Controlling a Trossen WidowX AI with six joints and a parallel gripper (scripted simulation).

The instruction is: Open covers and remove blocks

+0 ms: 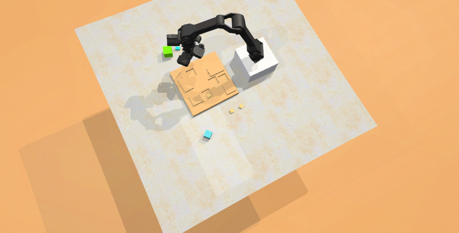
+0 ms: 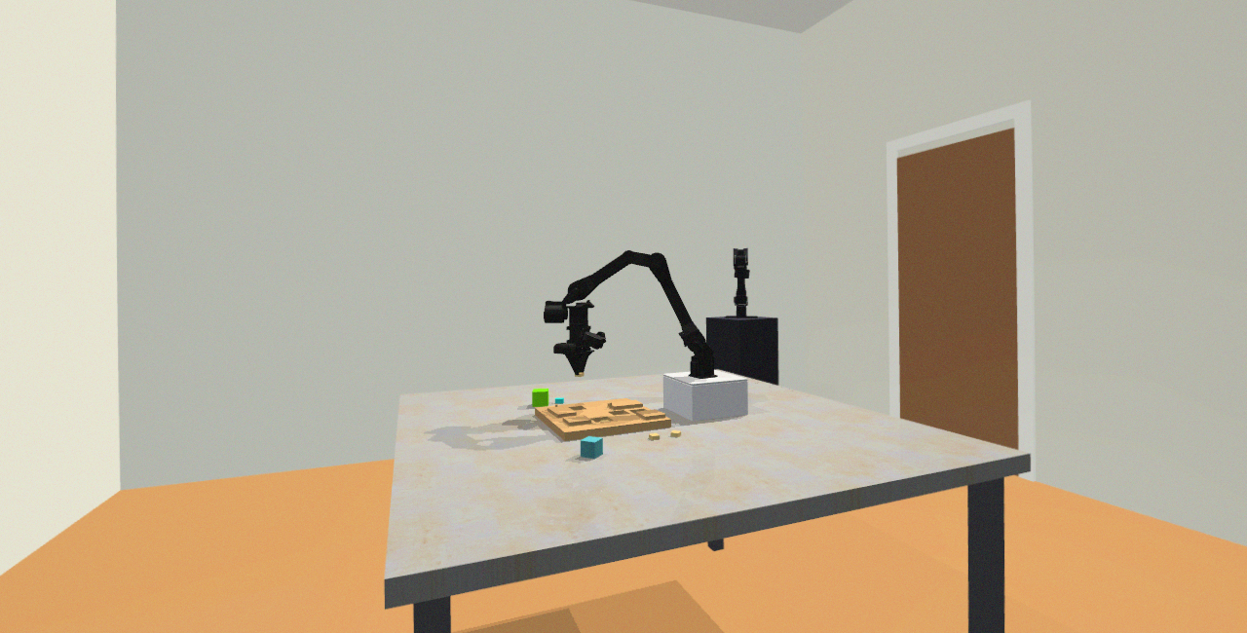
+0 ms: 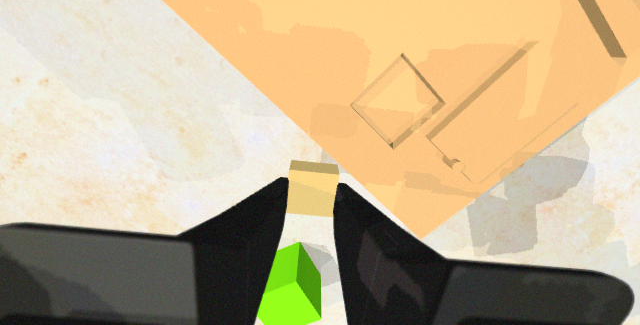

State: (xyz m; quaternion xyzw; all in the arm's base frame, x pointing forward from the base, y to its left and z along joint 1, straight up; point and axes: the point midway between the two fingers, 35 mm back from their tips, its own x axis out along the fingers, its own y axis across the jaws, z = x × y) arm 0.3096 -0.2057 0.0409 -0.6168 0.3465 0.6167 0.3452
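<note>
Now: the tan puzzle board 160 mm to the left of my gripper tip and 90 mm below it. From my gripper tip the other things lie so: small cyan block 10 mm ahead, 130 mm to the right, 100 mm below; then green cube 70 mm ahead, 140 mm to the right, 90 mm below; then cyan cube 160 mm ahead, 410 mm to the left, 90 mm below.
</note>
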